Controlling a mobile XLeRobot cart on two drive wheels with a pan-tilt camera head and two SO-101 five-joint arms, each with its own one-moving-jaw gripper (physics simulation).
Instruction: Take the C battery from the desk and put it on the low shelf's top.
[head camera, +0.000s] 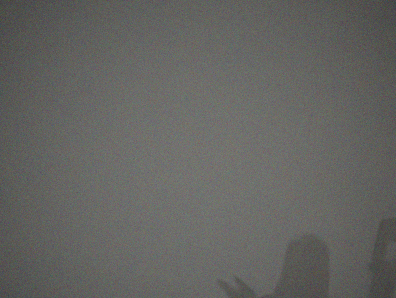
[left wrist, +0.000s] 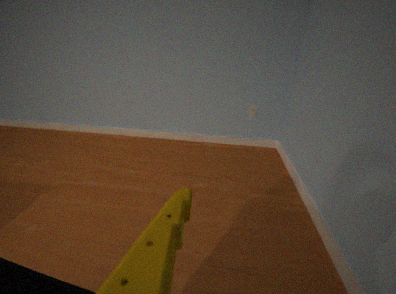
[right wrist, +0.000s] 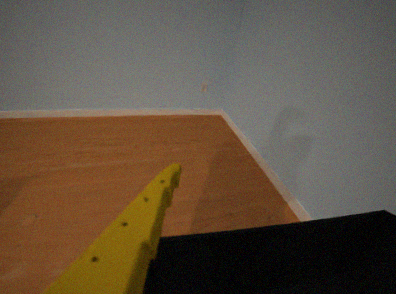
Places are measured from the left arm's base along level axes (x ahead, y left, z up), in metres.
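Pixels of known places: left hand, tool point: (left wrist: 191, 200); right hand, tool point: (right wrist: 180, 172).
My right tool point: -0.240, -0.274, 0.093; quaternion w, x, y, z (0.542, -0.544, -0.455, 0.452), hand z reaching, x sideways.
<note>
Behind a point stands the place of what it marks, as x, y, z.
The C battery, the desk and the low shelf do not show in the head view or in either wrist view. My left gripper (left wrist: 186, 197) shows one yellow notched jaw in the left wrist view; the other jaw is out of the picture, so it is fully open, with nothing against the jaw. My right gripper (right wrist: 175, 172) also shows one yellow notched jaw in the right wrist view and is fully open and empty. Both jaws are seen against the wooden floor.
A plain wall (head camera: 190, 125) @(0.027, 0.640, 0.101) (left wrist: 150, 65) @(-2.067, -0.970, 0.033) (right wrist: 125, 55) @(-2.082, -0.810, -0.067) fills the head view, with dark shadows low at the right. The brown floor (left wrist: 100, 175) @(-1.235, -1.101, -0.775) (right wrist: 90, 145) @(-1.400, -1.095, -0.775) meets white baseboards (left wrist: 150, 134) @(-2.048, -1.034, -0.733) (right wrist: 100, 113) @(-2.030, -1.230, -0.736) at a room corner. A black flat surface (right wrist: 280, 260) cuts across the right wrist view's lower right.
</note>
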